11 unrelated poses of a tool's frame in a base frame.
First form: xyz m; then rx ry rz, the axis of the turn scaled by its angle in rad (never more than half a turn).
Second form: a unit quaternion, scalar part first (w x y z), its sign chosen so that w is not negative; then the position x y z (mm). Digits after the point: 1 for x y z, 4 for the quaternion.
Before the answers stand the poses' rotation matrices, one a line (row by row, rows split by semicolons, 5 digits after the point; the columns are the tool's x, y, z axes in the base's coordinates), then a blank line. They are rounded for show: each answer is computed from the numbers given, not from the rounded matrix.
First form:
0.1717 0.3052 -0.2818 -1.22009 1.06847 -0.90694
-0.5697 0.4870 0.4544 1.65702 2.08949 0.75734
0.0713 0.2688 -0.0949 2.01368 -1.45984 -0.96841
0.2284 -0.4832 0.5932 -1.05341 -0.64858 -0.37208
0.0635 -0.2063 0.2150 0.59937 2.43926 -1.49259
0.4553 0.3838 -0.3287 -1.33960 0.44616 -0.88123
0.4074 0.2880 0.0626 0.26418 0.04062 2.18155
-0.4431 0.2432 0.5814 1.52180 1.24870 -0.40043
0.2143 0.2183 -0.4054 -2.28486 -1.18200 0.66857
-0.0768 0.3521 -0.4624 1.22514 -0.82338 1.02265
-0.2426 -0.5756 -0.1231 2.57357 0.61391 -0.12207
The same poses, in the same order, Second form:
0.26990 -0.01650 0.96275; -0.95264 0.14092 0.26948; -0.14012 -0.98988 0.02231
-0.24211 0.77202 0.58768; 0.96927 0.16532 0.18214; 0.04346 0.61372 -0.78833
0.18561 -0.61494 -0.76642; -0.94522 -0.32489 0.03176; -0.26854 0.71854 -0.64155
0.75723 0.57356 -0.31246; 0.01978 0.45804 0.88871; 0.65285 -0.67914 0.33550
-0.89280 0.44976 -0.02506; 0.22703 0.40121 -0.88741; -0.38906 -0.79797 -0.46031
0.61490 0.29123 0.73286; -0.76307 -0.01487 0.64615; 0.19908 -0.95654 0.21308
-0.56385 -0.80022 0.20428; 0.80727 -0.58623 -0.06822; 0.17435 0.12644 0.97653
0.39313 0.85115 0.34785; 0.49012 0.12611 -0.86248; -0.77797 0.50956 -0.36759
0.50788 0.60375 -0.61445; 0.83768 -0.51247 0.18885; -0.20087 -0.61062 -0.76602
0.34622 -0.93773 0.02823; 0.17254 0.03407 -0.98441; 0.92215 0.34569 0.17359
0.89495 0.44544 0.02546; 0.40181 -0.77986 -0.47996; -0.19393 0.43977 -0.87692

0.5986 -0.5260 0.4606 -0.3910 171.7 305.2 -281.8
0.1836 0.5876 0.7409 0.2685 -569.7 487.0 454.4
0.2341 0.7335 -0.5318 -0.3527 71.3 268.8 -94.9
0.7986 -0.4908 -0.3022 -0.1734 228.4 -483.2 593.2
0.1097 0.2039 0.8298 -0.5078 63.5 -206.3 215.0
0.6733 -0.5951 0.1982 -0.3915 455.3 383.8 -328.7
0.4545 0.1071 0.0165 0.8841 407.4 288.0 62.6
0.5366 0.6393 0.5245 -0.1682 -443.1 243.2 581.4
0.2395 -0.8346 -0.4318 0.2442 214.3 218.3 -405.4
0.6233 0.5335 -0.3586 0.4453 -76.8 352.1 -462.4
0.2440 0.9423 0.2248 -0.0447 -242.6 -575.6 -123.1

